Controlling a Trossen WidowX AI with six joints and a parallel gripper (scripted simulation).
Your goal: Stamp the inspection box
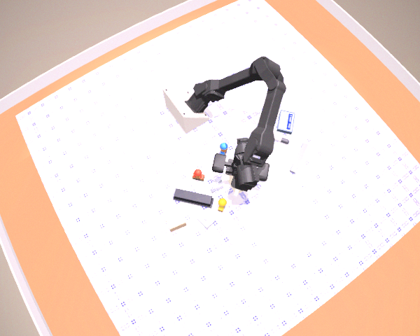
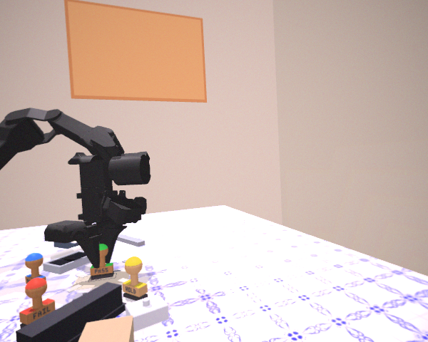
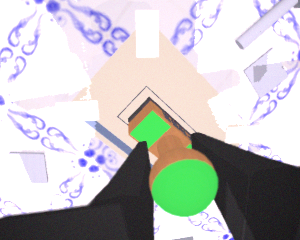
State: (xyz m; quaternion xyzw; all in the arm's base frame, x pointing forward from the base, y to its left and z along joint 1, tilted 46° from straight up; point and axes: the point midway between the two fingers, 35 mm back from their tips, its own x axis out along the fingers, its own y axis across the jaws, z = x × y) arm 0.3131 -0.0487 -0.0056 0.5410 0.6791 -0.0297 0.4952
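Right now my gripper tip is 30 mm above the beige card. The rest, counted from my gripper tip: yellow hold stamp 110 mm to the right, 40 mm ahead, 10 mm below; then blue-knob stamp 110 mm behind, 20 mm to the left, 10 mm below; then ink pad tray 120 mm to the left, 60 mm behind, 20 mm below.
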